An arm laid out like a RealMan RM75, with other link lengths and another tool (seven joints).
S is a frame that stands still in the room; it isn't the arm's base.
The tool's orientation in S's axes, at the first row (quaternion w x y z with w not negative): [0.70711, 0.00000, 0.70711, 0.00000]
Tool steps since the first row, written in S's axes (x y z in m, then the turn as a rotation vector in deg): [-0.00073, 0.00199, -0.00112, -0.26, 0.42, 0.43]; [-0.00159, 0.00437, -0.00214, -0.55, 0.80, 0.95]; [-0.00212, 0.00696, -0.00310, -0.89, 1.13, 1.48]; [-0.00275, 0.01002, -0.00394, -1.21, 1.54, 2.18]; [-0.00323, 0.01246, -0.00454, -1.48, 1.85, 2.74]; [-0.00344, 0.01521, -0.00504, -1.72, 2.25, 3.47]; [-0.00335, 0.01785, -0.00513, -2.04, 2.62, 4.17]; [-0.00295, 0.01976, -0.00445, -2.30, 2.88, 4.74]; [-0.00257, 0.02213, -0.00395, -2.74, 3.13, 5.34]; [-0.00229, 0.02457, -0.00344, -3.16, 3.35, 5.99]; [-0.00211, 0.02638, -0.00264, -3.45, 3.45, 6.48]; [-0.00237, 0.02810, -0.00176, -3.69, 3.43, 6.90]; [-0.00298, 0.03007, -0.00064, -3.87, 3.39, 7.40]
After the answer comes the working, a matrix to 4 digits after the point.
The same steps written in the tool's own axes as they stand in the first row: [0.00112, 0.00199, -0.00073, -0.43, 0.42, -0.26]; [0.00214, 0.00437, -0.00159, -0.95, 0.80, -0.55]; [0.00310, 0.00696, -0.00212, -1.48, 1.13, -0.89]; [0.00394, 0.01002, -0.00275, -2.18, 1.54, -1.21]; [0.00454, 0.01246, -0.00323, -2.74, 1.85, -1.48]; [0.00504, 0.01521, -0.00344, -3.47, 2.25, -1.72]; [0.00513, 0.01785, -0.00335, -4.17, 2.62, -2.04]; [0.00445, 0.01976, -0.00295, -4.74, 2.88, -2.30]; [0.00395, 0.02213, -0.00257, -5.34, 3.13, -2.74]; [0.00344, 0.02457, -0.00229, -5.99, 3.35, -3.16]; [0.00264, 0.02638, -0.00211, -6.48, 3.45, -3.45]; [0.00176, 0.02810, -0.00237, -6.90, 3.43, -3.69]; [0.00064, 0.03007, -0.00298, -7.40, 3.39, -3.87]
The tool's axes in the first row as the columns of a matrix, in S's axes (rounded; the answer above uses it unrounded):
[0.0000, 0.0000, 1.0000]
[0.0000, 1.0000, 0.0000]
[-1.0000, 0.0000, 0.0000]

